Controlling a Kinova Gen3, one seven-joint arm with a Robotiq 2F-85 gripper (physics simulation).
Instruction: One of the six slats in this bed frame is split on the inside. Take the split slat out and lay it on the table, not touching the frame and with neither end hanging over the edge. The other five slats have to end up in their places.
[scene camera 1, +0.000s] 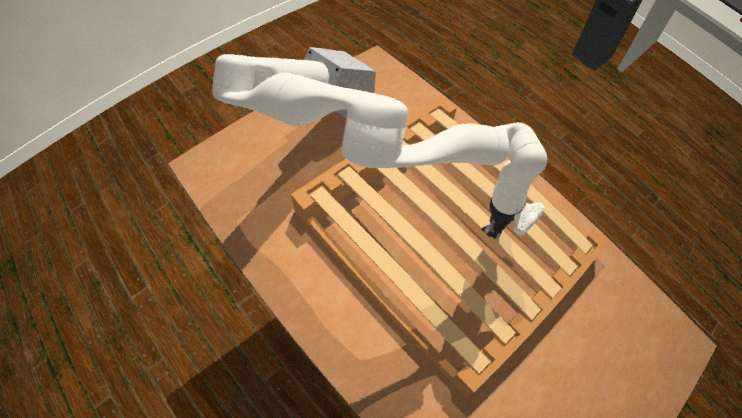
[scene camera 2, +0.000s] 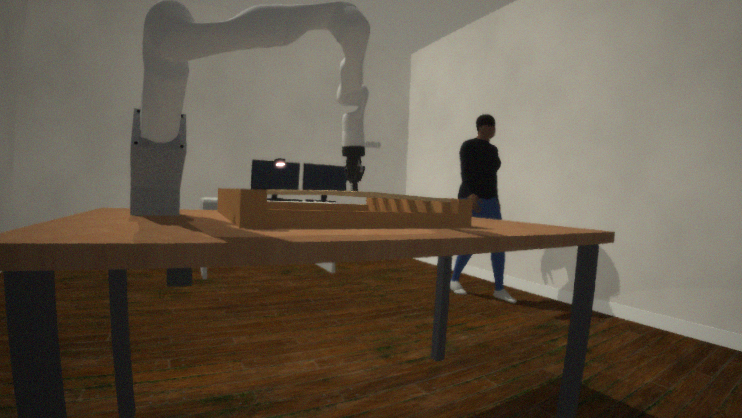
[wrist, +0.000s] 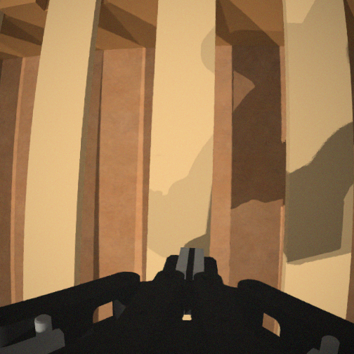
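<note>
The bed frame (scene camera 1: 471, 381) (scene camera 2: 342, 220) stands on the table (scene camera 1: 633, 337) (scene camera 2: 290, 250). Six pale slats lie across it side by side in scene camera 1, with parts hidden under the arm. My gripper (scene camera 1: 490, 235) (scene camera 2: 354, 186) (wrist: 191, 262) is shut and empty, pointing down. Its fingertips are over the fourth slat (scene camera 1: 527, 265) (wrist: 182, 110) from the left, near the slat's top; I cannot tell whether they touch it. A neighbouring slat (wrist: 57, 150) and another neighbouring slat (wrist: 317, 90) flank it in the wrist view. No crack is visible on these slats.
The arm's base (scene camera 1: 345, 70) (scene camera 2: 154, 179) stands at one end of the table, beside the frame. The arm reaches over the slats and casts shadows on them. A person (scene camera 2: 480, 171) stands beyond the table. A desk with monitors (scene camera 2: 275, 174) is in the background.
</note>
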